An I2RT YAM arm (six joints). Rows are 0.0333 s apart.
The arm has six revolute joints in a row. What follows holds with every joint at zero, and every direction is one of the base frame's. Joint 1 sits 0.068 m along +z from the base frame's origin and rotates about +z. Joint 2 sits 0.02 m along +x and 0.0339 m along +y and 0.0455 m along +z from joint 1 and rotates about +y. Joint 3 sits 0.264 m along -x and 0.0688 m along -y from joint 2 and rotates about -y. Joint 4 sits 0.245 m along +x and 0.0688 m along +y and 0.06 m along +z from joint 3 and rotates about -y. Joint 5 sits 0.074 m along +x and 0.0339 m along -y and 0.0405 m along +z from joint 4 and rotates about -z. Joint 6 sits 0.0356 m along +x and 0.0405 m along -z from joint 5 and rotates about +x. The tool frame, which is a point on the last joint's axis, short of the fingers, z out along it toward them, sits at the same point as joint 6; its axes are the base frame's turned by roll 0, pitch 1.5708 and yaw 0 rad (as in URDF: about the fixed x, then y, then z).
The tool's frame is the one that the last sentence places.
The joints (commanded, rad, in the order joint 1, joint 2, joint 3, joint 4, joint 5, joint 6), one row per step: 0.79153, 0.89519, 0.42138, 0.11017, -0.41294, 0.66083; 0.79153, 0.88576, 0.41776, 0.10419, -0.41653, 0.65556; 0.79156, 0.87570, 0.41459, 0.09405, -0.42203, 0.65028; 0.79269, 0.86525, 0.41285, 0.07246, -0.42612, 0.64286; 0.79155, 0.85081, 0.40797, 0.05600, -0.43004, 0.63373; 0.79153, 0.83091, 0.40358, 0.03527, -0.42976, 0.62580; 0.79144, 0.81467, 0.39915, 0.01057, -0.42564, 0.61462; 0.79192, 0.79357, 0.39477, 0.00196, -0.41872, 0.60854; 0.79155, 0.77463, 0.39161, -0.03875, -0.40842, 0.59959; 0.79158, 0.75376, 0.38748, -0.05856, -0.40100, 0.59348; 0.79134, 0.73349, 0.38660, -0.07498, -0.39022, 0.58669; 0.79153, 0.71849, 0.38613, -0.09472, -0.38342, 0.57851; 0.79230, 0.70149, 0.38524, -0.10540, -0.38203, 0.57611; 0.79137, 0.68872, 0.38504, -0.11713, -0.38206, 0.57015; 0.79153, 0.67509, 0.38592, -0.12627, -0.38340, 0.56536
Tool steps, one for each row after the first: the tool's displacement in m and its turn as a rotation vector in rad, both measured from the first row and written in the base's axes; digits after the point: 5 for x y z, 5 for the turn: -0.00125, -0.00109, -0.00014, -0.00088, -0.00367, 0.00507; -0.00268, -0.00229, -0.00043, -0.00344, -0.00470, 0.01197; -0.00449, -0.00361, -0.00132, -0.01377, -0.00117, 0.01940; -0.00632, -0.00560, -0.00211, -0.02038, -0.00340, 0.02499; -0.00867, -0.00800, -0.00229, -0.02654, -0.00682, 0.02743; -0.01073, -0.01030, -0.00356, -0.04015, -0.00864, 0.02751; -0.01266, -0.01245, -0.00251, -0.03829, -0.02160, 0.02351; -0.01508, -0.01547, -0.00461, -0.06162, -0.01448, 0.01733; -0.01722, -0.01798, -0.00475, -0.06791, -0.01963, 0.01279; -0.01890, -0.02024, -0.00360, -0.07121, -0.03049, 0.00495; -0.02046, -0.02209, -0.00346, -0.07960, -0.03578, 0.00200; -0.02216, -0.02369, -0.00229, -0.07692, -0.04209, 0.00212; -0.02338, -0.02515, -0.00164, -0.07826, -0.04787, 0.00329; -0.02473, -0.02641, -0.00024, -0.07558, -0.05553, 0.00611
